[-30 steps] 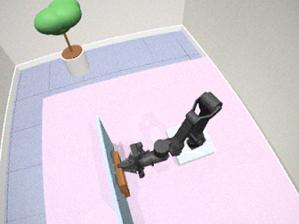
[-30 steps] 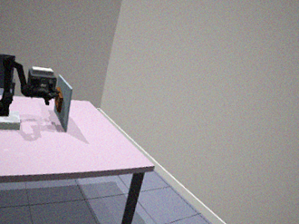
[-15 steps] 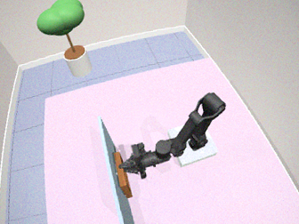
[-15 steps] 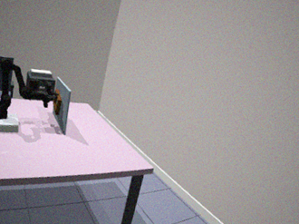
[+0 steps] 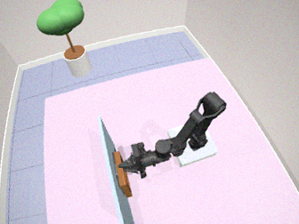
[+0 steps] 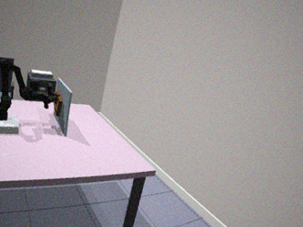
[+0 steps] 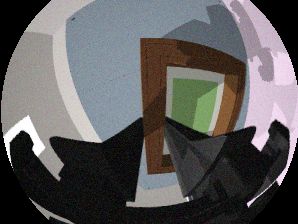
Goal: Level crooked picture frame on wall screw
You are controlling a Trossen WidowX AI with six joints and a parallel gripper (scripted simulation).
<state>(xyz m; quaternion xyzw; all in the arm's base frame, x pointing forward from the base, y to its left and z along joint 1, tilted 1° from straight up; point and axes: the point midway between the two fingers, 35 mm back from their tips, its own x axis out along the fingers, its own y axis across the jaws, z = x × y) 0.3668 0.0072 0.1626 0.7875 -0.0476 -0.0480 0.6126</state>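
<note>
Now: the brown wooden picture frame 50 mm below my gripper tip, 20 mm to the left of it and 10 mm ahead of it. Also, from my gripper tip: wall panel (60 mm below, 20 mm to the left, 20 mm ahead).
</note>
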